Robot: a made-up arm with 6 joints.
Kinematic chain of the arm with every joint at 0, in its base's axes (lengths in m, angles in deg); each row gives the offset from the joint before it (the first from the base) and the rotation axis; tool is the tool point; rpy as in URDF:
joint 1: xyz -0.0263 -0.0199 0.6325 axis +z
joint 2: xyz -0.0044 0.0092 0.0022 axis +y
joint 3: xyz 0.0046 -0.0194 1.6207 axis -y
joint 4: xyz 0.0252 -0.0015 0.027 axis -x
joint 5: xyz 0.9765 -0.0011 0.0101 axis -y
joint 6: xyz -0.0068 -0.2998 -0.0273 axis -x
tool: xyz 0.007 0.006 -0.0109 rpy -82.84 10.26 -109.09
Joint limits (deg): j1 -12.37..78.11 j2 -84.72..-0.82 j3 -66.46..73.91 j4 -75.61..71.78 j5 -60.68..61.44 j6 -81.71..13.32
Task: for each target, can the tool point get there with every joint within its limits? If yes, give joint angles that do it. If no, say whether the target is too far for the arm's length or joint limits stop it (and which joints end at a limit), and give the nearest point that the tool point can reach.
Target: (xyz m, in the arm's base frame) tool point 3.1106 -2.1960 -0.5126
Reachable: no: too far | nearest point 0.6939 -0.4753 1.6134 | short by 3.650 m
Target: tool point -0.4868 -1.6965 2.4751
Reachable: yes | joints 64.81 -54.76 54.20 11.19 -50.23 -47.09
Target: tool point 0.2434 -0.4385 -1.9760
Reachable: no: joint limits stop it (at a limit: joint 1, joint 2, joint 3, joint 4, joint 6) | nearest point -0.0801 -0.6370 0.8412 | short by 2.843 m
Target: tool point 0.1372 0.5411 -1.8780
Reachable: no: joint limits stop it (at a limit: joint 1, joint 2, joint 3, joint 4, joint 6) | nearest point -0.6147 0.0497 0.8451 | short by 2.867 m
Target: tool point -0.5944 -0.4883 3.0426
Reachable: yes | joints 23.34 -30.54 39.08 51.24 -29.52 -49.01
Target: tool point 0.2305 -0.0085 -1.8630
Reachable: no: joint limits stop it (at a limit: joint 1, joint 2, joint 3, joint 4, joint 6) | nearest point -0.0902 -0.6170 0.8432 | short by 2.792 m
